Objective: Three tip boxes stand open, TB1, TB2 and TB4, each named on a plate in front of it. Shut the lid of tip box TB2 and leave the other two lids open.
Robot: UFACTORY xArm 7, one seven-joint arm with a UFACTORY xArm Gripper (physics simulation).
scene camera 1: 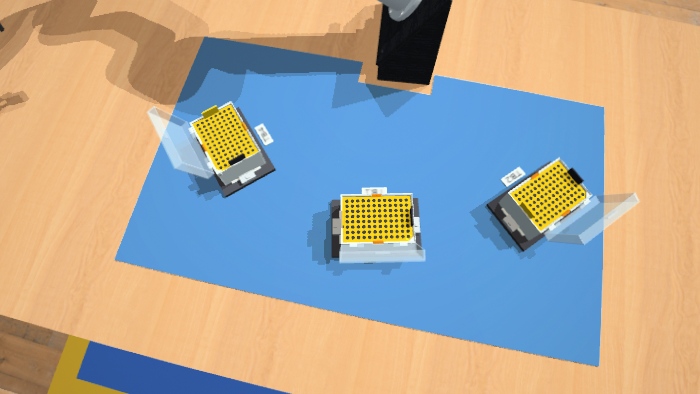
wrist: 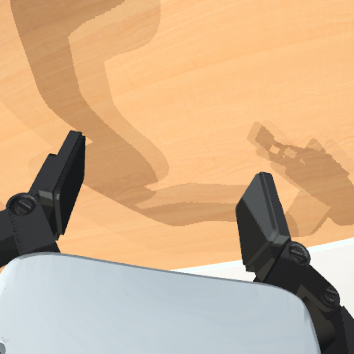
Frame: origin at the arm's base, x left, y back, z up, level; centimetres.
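Seen in the pictures: gripper, fingertip midpoint: [scene camera 1: 23, 10] [wrist: 167, 172].
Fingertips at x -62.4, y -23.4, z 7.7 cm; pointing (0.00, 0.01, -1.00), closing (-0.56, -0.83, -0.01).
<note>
A point is followed by its place in that frame.
Tip box TB2 [scene camera 1: 550, 194] @(z -8.0, x 29.8, y -31.9 cm) stands on the right of the mat in the scene view, with its name plate [scene camera 1: 513, 176] @(z -13.5, x 25.0, y -27.2 cm) at its upper left. Its clear lid [scene camera 1: 595, 220] @(z -3.2, x 35.2, y -37.0 cm) is open and leans out to the lower right. Tip box TB4 [scene camera 1: 225, 137] @(z -8.0, x -27.7, y -32.7 cm) stands at the left with its clear lid [scene camera 1: 180, 145] @(z -4.1, x -33.1, y -37.4 cm) open to the left. The middle tip box [scene camera 1: 377, 218] @(z -8.0, x 1.7, y -42.1 cm) has its lid [scene camera 1: 382, 253] @(z 1.6, x 3.4, y -49.8 cm) open toward the lower edge; its plate is too small to read. My gripper [wrist: 167, 172] @(z 7.7, x -62.4, y -23.4 cm) is open and empty above bare wood in the wrist view, away from the boxes.
A blue mat [scene camera 1: 300, 280] @(z -13.7, x -9.2, y -53.9 cm) lies under the boxes on the wooden table [scene camera 1: 250, 315] @(z -14.0, x -16.1, y -61.4 cm). The black robot base [scene camera 1: 412, 50] @(z -3.8, x 2.1, y -10.8 cm) stands at the mat's upper edge. Arm shadows fall on the table at the upper left. A blue and yellow floor area [scene camera 1: 150, 372] shows below the table edge.
</note>
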